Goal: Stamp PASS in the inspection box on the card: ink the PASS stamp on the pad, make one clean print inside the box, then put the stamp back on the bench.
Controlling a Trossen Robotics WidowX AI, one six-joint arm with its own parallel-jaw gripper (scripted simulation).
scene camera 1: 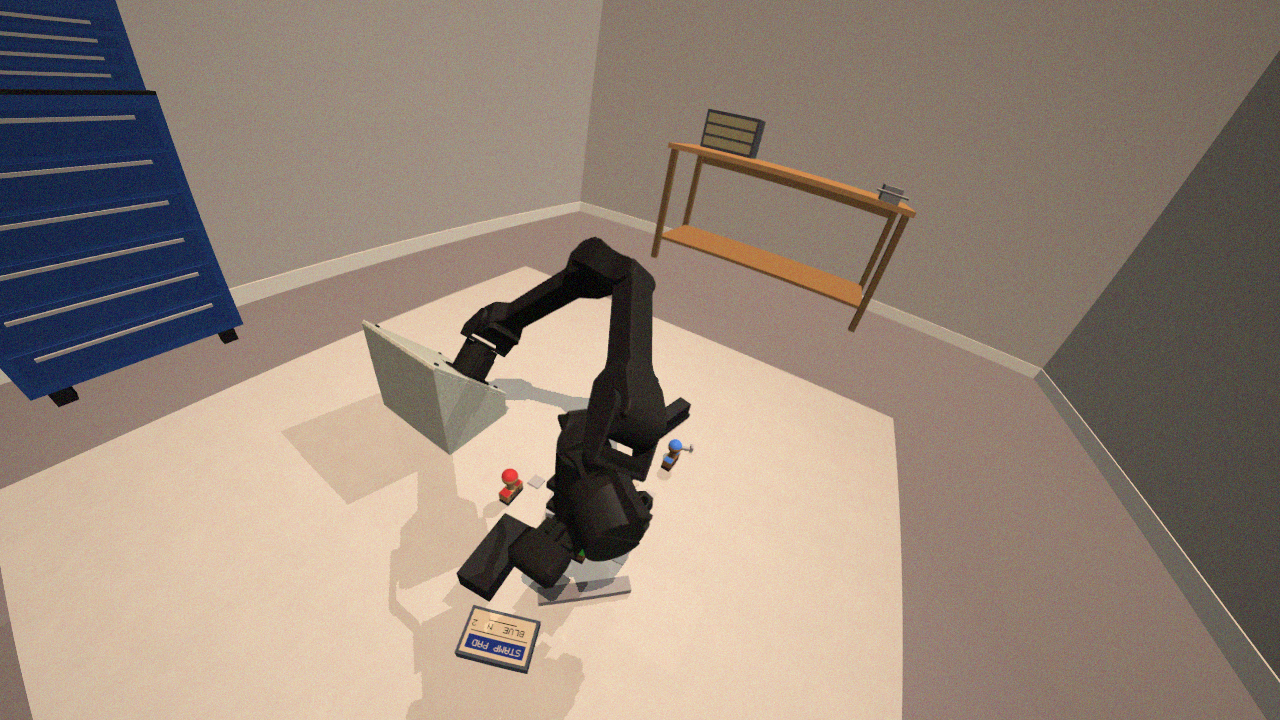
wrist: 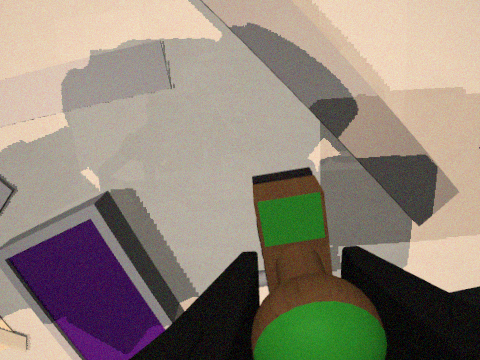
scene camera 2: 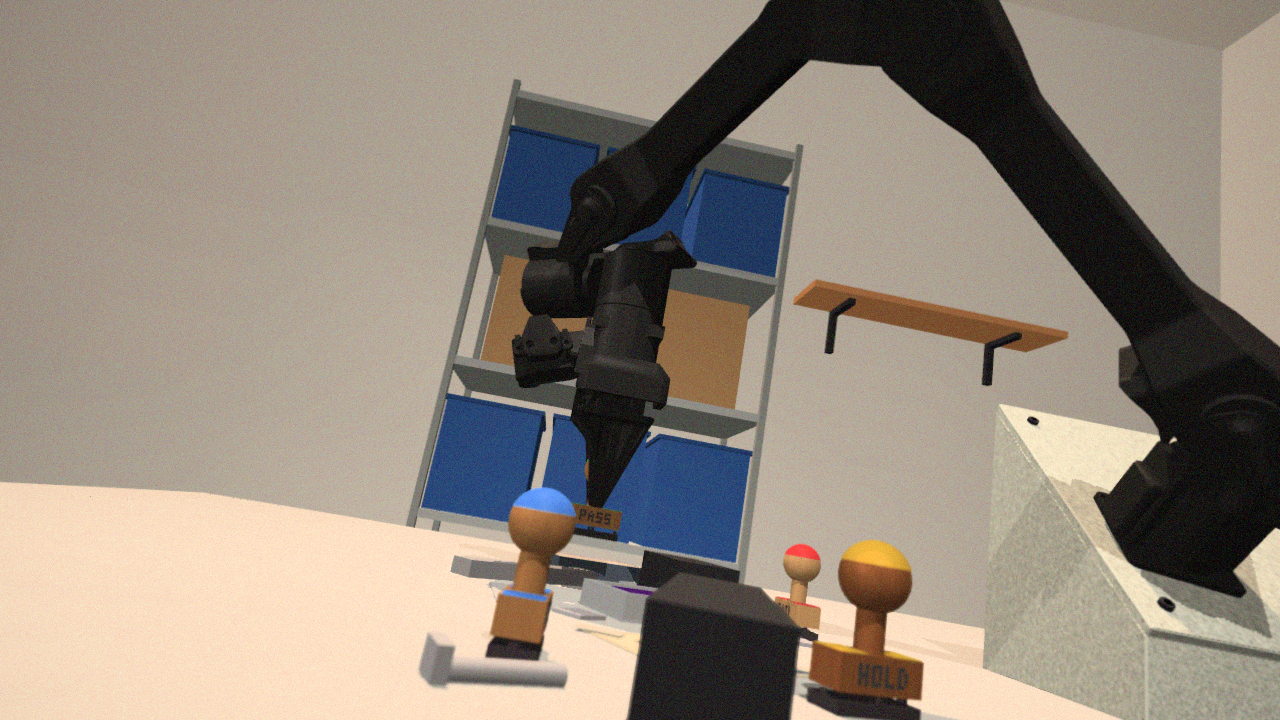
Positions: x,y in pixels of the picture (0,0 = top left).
my gripper: scene camera 1 572,545; wrist; scene camera 2
yellow hold stamp: scene camera 2 874,576; not seen in the wrist view (out of frame)
same spot on my gripper: [wrist: 413,312] = [scene camera 2: 587,457]
